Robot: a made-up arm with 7 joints. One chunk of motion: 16 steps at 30 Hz.
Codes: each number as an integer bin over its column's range. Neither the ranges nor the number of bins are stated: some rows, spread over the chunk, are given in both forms.
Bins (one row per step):
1: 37 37 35 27 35 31
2: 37 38 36 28 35 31
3: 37 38 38 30 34 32
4: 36 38 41 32 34 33
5: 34 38 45 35 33 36
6: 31 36 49 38 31 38
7: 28 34 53 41 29 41
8: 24 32 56 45 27 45
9: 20 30 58 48 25 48
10: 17 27 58 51 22 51
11: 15 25 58 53 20 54
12: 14 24 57 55 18 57
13: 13 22 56 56 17 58
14: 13 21 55 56 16 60
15: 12 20 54 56 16 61
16: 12 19 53 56 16 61
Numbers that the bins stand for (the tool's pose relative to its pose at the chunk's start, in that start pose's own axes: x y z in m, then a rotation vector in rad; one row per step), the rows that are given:
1: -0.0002 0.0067 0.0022 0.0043 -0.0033 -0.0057
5: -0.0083 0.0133 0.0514 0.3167 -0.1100 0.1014
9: -0.0460 -0.0400 0.1154 0.8243 -0.5367 0.3586
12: -0.0622 -0.0800 0.1105 1.0976 -0.9100 0.5514
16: -0.0676 -0.1133 0.0908 1.1367 -1.0167 0.6371
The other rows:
2: -0.0002 0.0133 0.0071 0.0433 -0.0033 -0.0057
3: -0.0002 0.0133 0.0170 0.1214 -0.0567 0.0157
4: -0.0029 0.0133 0.0317 0.1995 -0.0567 0.0371
6: -0.0163 0.0000 0.0711 0.4338 -0.2167 0.1443
7: -0.0244 -0.0133 0.0908 0.5510 -0.3233 0.2086
8: -0.0352 -0.0267 0.1056 0.7071 -0.4300 0.2943
10: -0.0541 -0.0600 0.1154 0.9414 -0.6967 0.4229
11: -0.0595 -0.0733 0.1154 1.0195 -0.8033 0.4871
13: -0.0649 -0.0933 0.1056 1.1367 -0.9633 0.5729
14: -0.0649 -0.1000 0.1006 1.1367 -1.0167 0.6157
15: -0.0676 -0.1067 0.0957 1.1367 -1.0167 0.6371

